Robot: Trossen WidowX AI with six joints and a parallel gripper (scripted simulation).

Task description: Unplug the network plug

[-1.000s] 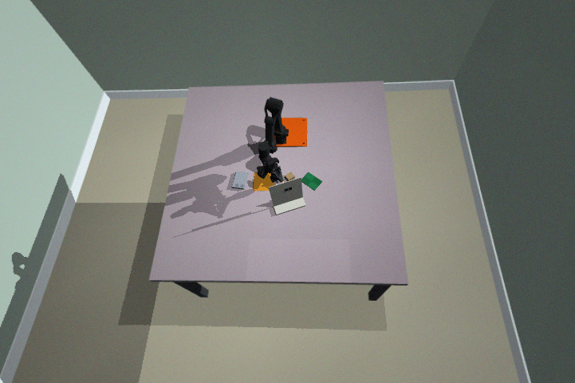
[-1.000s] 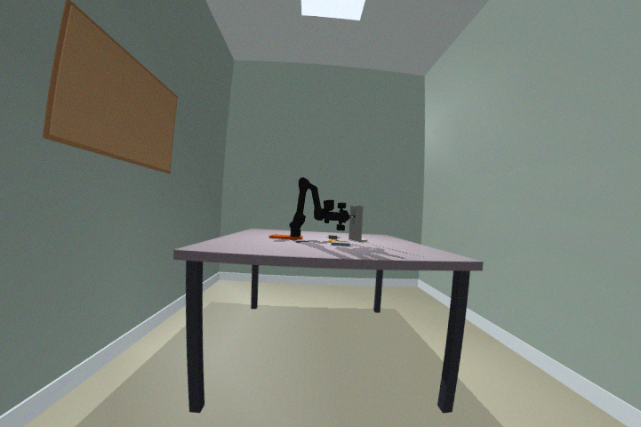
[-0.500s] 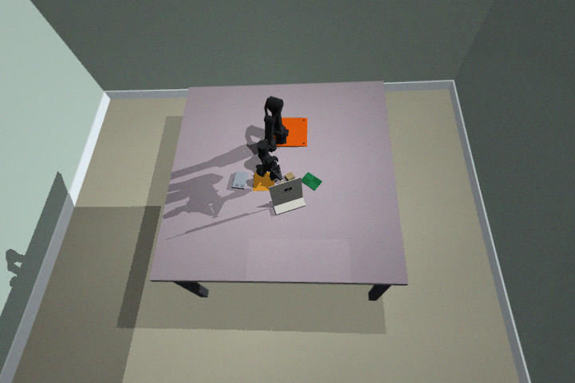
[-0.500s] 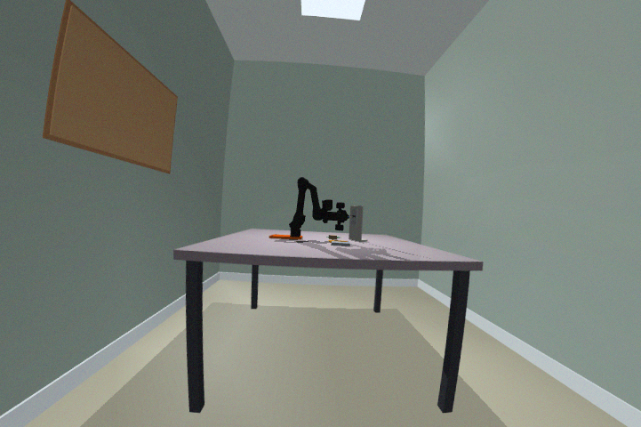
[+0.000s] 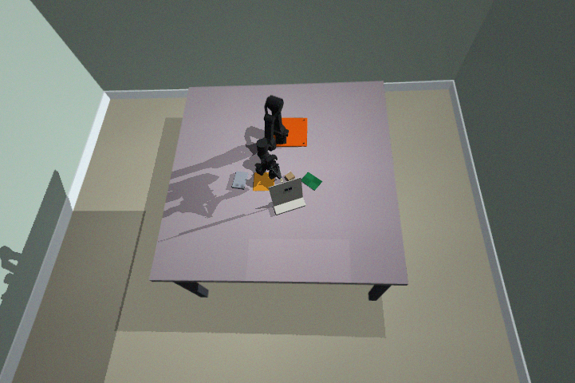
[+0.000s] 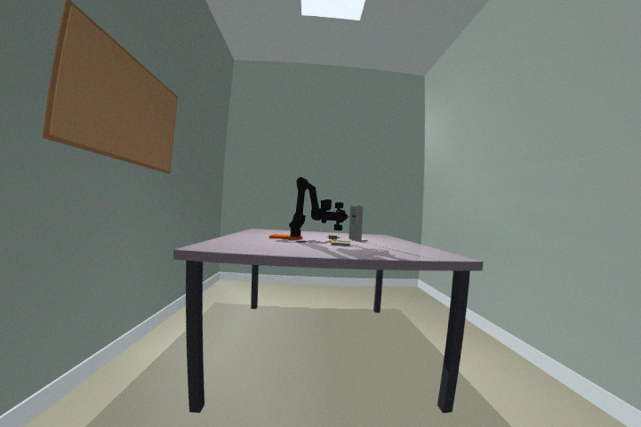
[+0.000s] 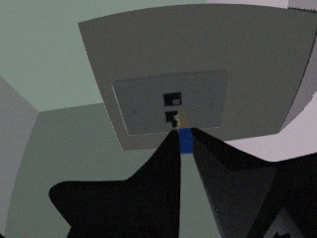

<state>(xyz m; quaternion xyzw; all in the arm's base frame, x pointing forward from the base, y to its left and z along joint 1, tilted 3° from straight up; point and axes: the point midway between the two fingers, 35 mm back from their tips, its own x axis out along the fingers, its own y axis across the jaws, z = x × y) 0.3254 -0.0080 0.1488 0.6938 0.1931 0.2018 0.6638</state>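
Right now my gripper tip is 70 mm past the orange marked square, 110 mm to the left of it and 160 mm above it. The rest, counted from my gripper tip: grey upright panel: 70 mm ahead, 30 mm to the left, 50 mm below; then blue network plug: 10 mm ahead; then small tan block: 90 mm behind, 40 mm to the left, 150 mm below.
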